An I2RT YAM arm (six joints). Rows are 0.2 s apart.
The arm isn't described. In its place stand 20 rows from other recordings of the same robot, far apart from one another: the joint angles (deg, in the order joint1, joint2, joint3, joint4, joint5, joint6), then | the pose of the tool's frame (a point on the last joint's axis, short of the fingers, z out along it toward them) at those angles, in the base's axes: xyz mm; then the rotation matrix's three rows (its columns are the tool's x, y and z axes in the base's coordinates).
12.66, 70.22, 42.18, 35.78, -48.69, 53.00 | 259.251 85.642 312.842; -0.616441 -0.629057 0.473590; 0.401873 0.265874 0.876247; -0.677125 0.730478 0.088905
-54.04, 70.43, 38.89, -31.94, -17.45, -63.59 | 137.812 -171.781 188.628; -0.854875 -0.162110 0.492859; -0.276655 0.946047 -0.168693; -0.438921 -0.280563 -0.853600
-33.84, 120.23, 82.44, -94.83, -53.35, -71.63 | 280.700 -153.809 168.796; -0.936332 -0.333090 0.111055; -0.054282 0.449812 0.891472; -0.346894 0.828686 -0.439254
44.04, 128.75, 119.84, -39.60, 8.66, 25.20 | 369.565 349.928 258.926; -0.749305 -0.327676 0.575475; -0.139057 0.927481 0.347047; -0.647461 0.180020 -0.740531
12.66, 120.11, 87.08, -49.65, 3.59, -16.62 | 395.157 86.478 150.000; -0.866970 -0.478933 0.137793; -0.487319 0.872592 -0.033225; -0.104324 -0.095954 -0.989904
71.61, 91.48, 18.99, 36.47, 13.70, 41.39 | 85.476 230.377 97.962; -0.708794 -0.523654 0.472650; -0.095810 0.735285 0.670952; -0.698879 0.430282 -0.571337
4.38, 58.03, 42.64, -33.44, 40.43, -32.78 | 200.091 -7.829 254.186; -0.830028 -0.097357 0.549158; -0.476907 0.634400 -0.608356; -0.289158 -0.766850 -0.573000
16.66, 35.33, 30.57, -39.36, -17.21, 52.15 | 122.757 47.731 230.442; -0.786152 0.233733 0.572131; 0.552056 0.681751 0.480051; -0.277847 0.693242 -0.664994
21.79, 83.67, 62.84, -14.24, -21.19, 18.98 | 300.666 134.056 283.259; -0.706428 -0.413534 0.574412; 0.044174 0.784221 0.618907; -0.706405 0.462587 -0.535728
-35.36, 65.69, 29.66, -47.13, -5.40, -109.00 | 130.613 -88.576 149.842; -0.272490 -0.950211 0.151158; -0.960881 0.276844 0.008131; -0.049574 -0.143029 -0.988476
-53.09, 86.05, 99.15, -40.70, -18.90, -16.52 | 202.760 -250.751 440.954; -0.432834 0.480849 0.762522; 0.128323 0.870112 -0.475855; -0.892294 -0.108117 -0.438318
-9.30, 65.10, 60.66, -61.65, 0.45, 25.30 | 199.473 -32.948 293.621; -0.745230 0.534487 0.398692; 0.555073 0.828571 -0.073247; -0.369494 0.166717 -0.914155
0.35, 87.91, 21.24, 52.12, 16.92, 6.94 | 267.144 -8.729 148.972; -0.216048 0.304187 0.927790; 0.114282 0.951578 -0.285374; -0.969672 0.044375 -0.240350
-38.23, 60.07, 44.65, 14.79, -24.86, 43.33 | 203.058 -140.910 333.821; 0.152407 0.174147 0.972854; 0.672540 0.703018 -0.231205; -0.724198 0.689520 -0.009976
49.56, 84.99, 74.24, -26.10, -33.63, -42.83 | 200.197 265.295 327.585; 0.340945 -0.940022 0.010672; -0.472604 -0.161577 0.866336; -0.812651 -0.300417 -0.499347
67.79, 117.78, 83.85, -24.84, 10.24, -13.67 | 170.799 401.580 166.870; -0.106995 -0.927785 0.357445; -0.877300 0.257269 0.405163; -0.467863 -0.270236 -0.841473
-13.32, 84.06, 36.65, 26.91, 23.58, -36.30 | 291.110 -83.557 198.975; -0.615512 0.262278 0.743206; -0.411854 0.696958 -0.587048; -0.671954 -0.667427 -0.320966
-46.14, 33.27, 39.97, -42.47, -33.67, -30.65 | 97.155 -72.615 285.929; -0.495459 0.041624 0.867634; -0.096737 0.989994 -0.102736; -0.863228 -0.134833 -0.486474
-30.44, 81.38, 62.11, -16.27, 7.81, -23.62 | 273.802 -166.506 286.788; -0.698471 0.346436 0.626195; -0.049970 0.849270 -0.525588; -0.713892 -0.398399 -0.575879
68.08, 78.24, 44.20, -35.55, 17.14, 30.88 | 99.502 219.167 183.298; -0.735578 -0.548338 0.397807; -0.514189 0.834238 0.199138; -0.441061 -0.058067 -0.895597
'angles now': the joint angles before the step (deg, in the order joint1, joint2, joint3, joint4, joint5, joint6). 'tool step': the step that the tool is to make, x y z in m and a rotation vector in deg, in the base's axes. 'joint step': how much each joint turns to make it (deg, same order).
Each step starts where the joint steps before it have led.
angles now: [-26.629, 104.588, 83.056, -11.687, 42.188, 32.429]
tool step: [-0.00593, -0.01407, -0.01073, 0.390, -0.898, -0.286]
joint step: [-2.197, 0.529, -2.019, 3.503, -2.020, -0.520]
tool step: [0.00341, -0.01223, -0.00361, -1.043, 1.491, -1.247]
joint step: [-1.144, 2.196, 1.843, 0.712, 0.959, -1.760]
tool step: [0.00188, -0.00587, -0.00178, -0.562, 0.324, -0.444]
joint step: [-0.527, 1.054, 0.791, 0.789, 0.269, -0.793]
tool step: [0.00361, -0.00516, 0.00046, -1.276, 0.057, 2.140]
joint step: [-0.440, 0.793, 0.351, 2.987, -1.668, -2.986]
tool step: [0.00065, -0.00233, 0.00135, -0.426, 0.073, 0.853]
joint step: [-0.263, 0.176, 0.267, 0.792, -0.791, -1.144]
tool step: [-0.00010, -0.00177, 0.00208, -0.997, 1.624, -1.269]
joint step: [-0.089, 0.263, 0.789, -0.610, 1.838, -1.228]
